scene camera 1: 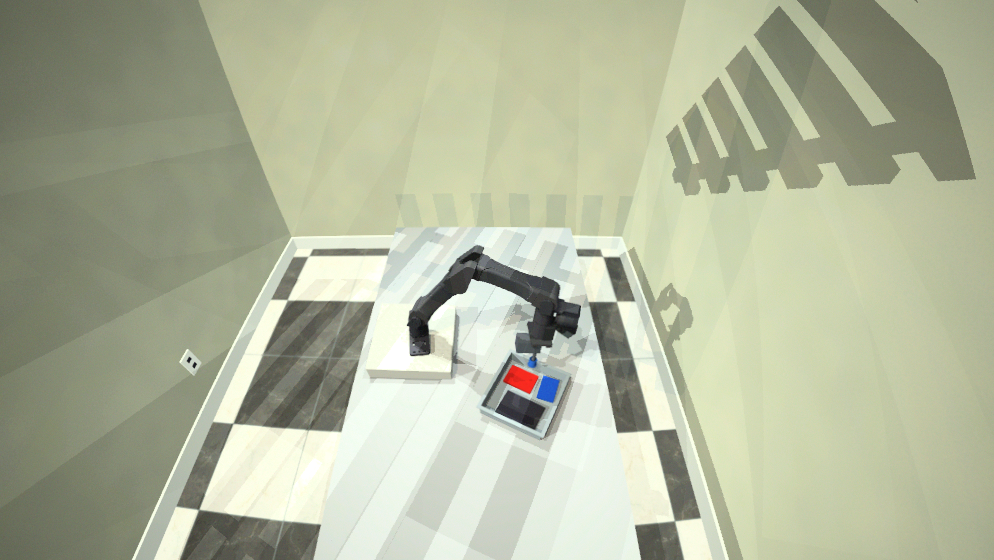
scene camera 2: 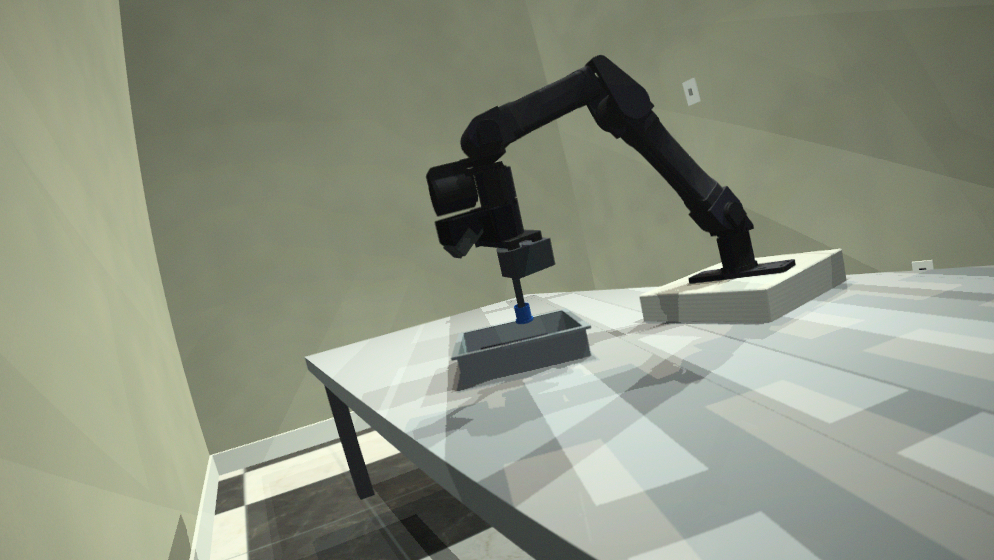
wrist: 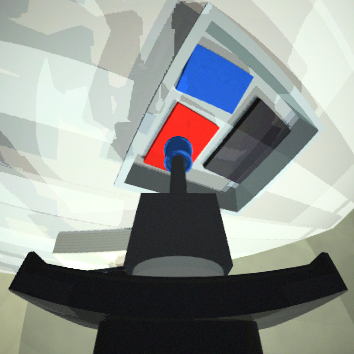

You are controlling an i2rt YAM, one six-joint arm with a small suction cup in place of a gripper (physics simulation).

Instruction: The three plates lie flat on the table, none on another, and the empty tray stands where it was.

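Pixels of known places: hand at its tool point: [scene camera 1: 532, 364] [scene camera 2: 524, 320] [wrist: 177, 148]; arm's base at its link origin: [scene camera 1: 419, 332] [scene camera 2: 740, 274] [wrist: 116, 271].
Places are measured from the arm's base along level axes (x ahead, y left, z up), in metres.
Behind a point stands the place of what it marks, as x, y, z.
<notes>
A grey tray [scene camera 1: 511, 423] @[0.264, -0.383, -0.007] [scene camera 2: 521, 360] @[0.401, -0.190, -0.037] [wrist: 281, 161] @[0.283, -0.384, -0.018] stands upright on the table. Inside it lie three flat plates side by side: a red plate [scene camera 1: 520, 379] @[0.328, -0.219, -0.043] [wrist: 187, 122] @[0.364, -0.228, -0.043], a smaller blue plate [scene camera 1: 548, 388] @[0.413, -0.268, -0.044] [wrist: 215, 79] @[0.416, -0.266, -0.044] and a larger black plate [scene camera 1: 520, 411] @[0.304, -0.334, -0.043] [wrist: 247, 140] @[0.319, -0.323, -0.043]. In scene camera 2 the tray wall hides most of the plates. My blue suction cup [scene camera 1: 532, 362] [scene camera 2: 523, 313] [wrist: 178, 154] points down at about the height of the tray's rim. In the wrist view it covers the near end of the red plate. It holds nothing; its exact height over the plate is unclear.
The arm's base stands on a pale block [scene camera 1: 410, 373] @[-0.037, -0.154, -0.021] [scene camera 2: 706, 306] @[0.124, -0.013, -0.029], to the left of the tray in scene camera 1. The tray walls stand up around the plates. The white table [scene camera 1: 389, 480] @[-0.117, -0.491, -0.056] [scene camera 2: 799, 480] @[0.570, 0.311, -0.056] has a side edge to the right of the tray in scene camera 1.
</notes>
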